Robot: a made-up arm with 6 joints. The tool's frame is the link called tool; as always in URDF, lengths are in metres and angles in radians. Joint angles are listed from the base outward.
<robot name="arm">
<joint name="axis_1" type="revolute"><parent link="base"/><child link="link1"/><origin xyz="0.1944 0.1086 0.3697" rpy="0.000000 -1.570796 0.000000"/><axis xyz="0 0 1"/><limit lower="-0.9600" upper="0.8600"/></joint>
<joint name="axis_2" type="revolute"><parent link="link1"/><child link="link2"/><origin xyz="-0.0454 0.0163 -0.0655" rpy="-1.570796 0.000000 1.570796"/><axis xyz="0 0 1"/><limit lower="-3.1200" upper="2.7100"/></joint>
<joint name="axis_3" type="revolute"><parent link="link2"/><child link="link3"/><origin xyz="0.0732 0.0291 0.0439" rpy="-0.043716 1.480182 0.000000"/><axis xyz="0 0 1"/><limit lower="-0.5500" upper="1.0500"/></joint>
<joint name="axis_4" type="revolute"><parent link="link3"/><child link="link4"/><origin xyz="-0.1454 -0.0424 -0.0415" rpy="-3.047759 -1.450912 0.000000"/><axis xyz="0 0 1"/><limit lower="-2.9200" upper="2.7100"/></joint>
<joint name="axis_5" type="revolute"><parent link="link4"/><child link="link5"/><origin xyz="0.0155 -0.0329 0.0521" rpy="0.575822 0.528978 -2.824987"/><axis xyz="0 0 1"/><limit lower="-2.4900" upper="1.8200"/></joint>
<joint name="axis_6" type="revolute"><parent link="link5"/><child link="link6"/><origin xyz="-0.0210 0.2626 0.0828" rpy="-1.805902 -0.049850 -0.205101"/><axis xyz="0 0 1"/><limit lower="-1.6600" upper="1.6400"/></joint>
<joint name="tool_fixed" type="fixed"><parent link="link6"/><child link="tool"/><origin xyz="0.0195 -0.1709 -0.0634" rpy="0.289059 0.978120 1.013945"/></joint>
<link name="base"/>
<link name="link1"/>
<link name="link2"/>
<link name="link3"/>
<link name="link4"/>
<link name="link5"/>
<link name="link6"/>
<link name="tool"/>
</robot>
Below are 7 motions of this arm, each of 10 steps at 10 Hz.
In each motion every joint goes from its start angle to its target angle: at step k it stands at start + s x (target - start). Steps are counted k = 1, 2, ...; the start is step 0. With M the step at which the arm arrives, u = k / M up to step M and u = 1 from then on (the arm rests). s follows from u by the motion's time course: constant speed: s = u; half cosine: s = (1 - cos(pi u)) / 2; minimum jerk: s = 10 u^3 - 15 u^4 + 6 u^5.
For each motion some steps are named. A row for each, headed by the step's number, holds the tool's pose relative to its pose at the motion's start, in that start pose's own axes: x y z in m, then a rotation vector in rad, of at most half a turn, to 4 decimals.
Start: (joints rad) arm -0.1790 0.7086 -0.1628 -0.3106 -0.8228 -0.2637
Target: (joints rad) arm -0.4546 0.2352 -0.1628 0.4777 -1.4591 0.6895
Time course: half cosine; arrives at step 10
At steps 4, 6, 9, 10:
4: -0.0072 0.0749 0.0829 -0.2872 0.2413 -0.1458
6: 0.0262 0.1496 0.1439 -0.4618 0.5040 -0.2444
9: 0.0939 0.2142 0.1843 -0.5598 0.7850 -0.3142
10: 0.1000 0.2181 0.1863 -0.5641 0.8057 -0.3182

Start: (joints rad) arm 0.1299 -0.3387 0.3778 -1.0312 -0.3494 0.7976
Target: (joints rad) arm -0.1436 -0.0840 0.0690 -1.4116 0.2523 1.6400
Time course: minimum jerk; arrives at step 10
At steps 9, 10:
9: 0.1167 -0.0314 0.1013 -0.9205 0.0202 0.5181
10: 0.1177 -0.0309 0.1020 -0.9275 0.0199 0.5221

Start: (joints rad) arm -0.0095 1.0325 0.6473 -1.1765 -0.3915 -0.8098
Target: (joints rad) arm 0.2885 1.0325 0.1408 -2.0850 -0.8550 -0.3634
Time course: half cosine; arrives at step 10
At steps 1, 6, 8, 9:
1: 0.0040 -0.0064 0.0101 -0.0168 0.0306 0.0285
6: 0.2309 -0.0275 0.2324 -0.5276 0.8424 0.7231
8: 0.3440 0.0462 0.2584 -0.7427 1.1916 0.9587
9: 0.3733 0.0728 0.2561 -0.8015 1.2956 1.0189

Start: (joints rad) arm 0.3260 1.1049 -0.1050 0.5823 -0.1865 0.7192
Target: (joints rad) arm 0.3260 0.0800 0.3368 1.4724 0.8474 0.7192
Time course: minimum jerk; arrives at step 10
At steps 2, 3, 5, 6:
2: -0.0057 0.0290 0.0210 -0.0690 0.0704 -0.1155
3: -0.0041 0.0837 0.0539 -0.2067 0.1953 -0.3190
5: 0.0781 0.2395 0.0897 -0.7517 0.5747 -0.8933
6: 0.1397 0.2892 0.0627 -1.1117 0.7700 -1.1318

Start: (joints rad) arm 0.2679 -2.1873 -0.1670 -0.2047 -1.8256 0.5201
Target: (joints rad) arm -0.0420 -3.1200 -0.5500 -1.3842 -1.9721 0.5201
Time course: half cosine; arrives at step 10
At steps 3, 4, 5, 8, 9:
3: -0.0037 -0.0006 0.0230 -0.1065 0.0623 0.0120
4: -0.0054 0.0013 0.0425 -0.1632 0.1200 0.0201
5: -0.0056 0.0049 0.0663 -0.2082 0.1945 0.0301
8: 0.0044 0.0129 0.1268 -0.2258 0.4063 0.0720
9: 0.0075 0.0127 0.1355 -0.2139 0.4408 0.0833

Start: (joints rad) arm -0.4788 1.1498 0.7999 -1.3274 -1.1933 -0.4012
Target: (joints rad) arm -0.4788 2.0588 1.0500 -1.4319 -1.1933 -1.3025
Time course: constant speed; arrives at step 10
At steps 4, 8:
4: -0.0046 0.0026 0.0237 0.4982 0.2926 -0.0975
8: 0.0003 0.0155 0.0808 0.9294 0.6516 -0.3264

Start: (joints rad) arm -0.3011 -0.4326 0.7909 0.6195 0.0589 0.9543
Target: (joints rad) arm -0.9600 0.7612 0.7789 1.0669 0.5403 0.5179
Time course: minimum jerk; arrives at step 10
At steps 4, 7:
4: -0.0034 0.0362 -0.0420 -0.3084 -0.2320 -0.1776
7: 0.0472 0.0156 -0.1298 -0.7171 -0.7752 -0.3067

